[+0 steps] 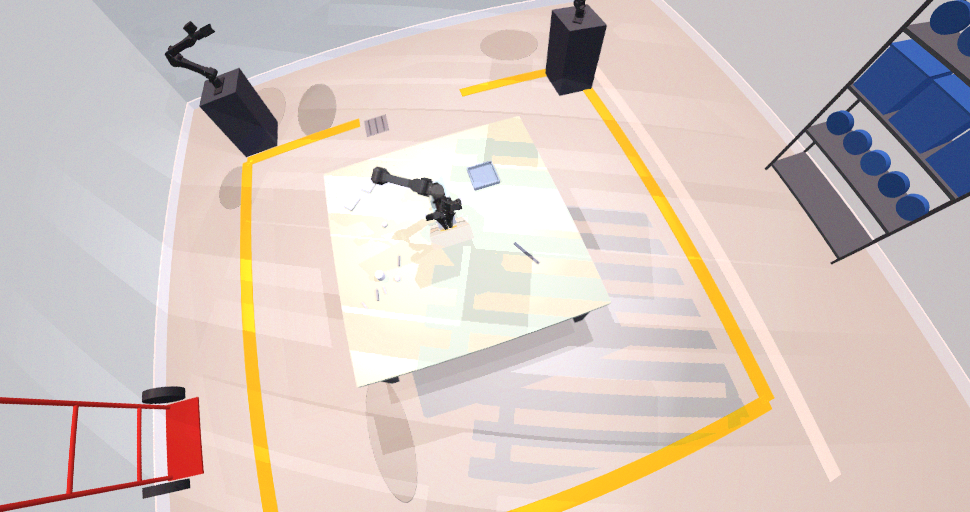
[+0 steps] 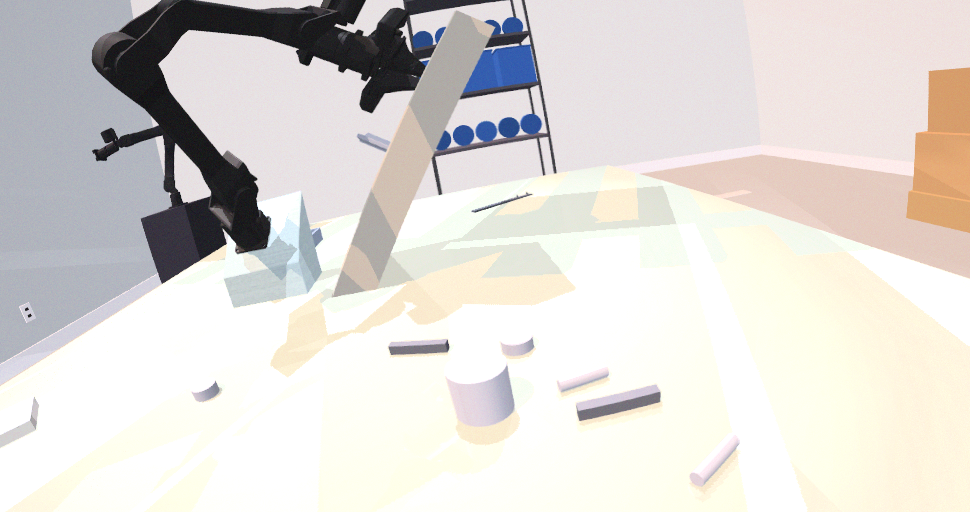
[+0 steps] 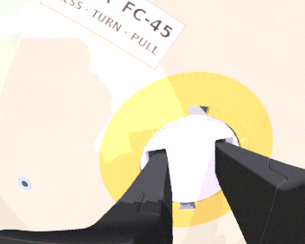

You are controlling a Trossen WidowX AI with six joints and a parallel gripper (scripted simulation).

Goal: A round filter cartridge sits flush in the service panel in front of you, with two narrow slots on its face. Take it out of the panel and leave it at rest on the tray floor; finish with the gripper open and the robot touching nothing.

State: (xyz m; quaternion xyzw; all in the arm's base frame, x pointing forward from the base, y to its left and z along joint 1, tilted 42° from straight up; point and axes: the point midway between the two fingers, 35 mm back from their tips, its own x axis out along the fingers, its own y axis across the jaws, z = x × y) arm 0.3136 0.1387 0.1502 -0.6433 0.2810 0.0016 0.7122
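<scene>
Right now my gripper tip is 1 cm short of the filter cartridge and 1 cm above it. Round my gripper tip: tray 42 cm behind, 28 cm to the left, 27 cm below.
</scene>
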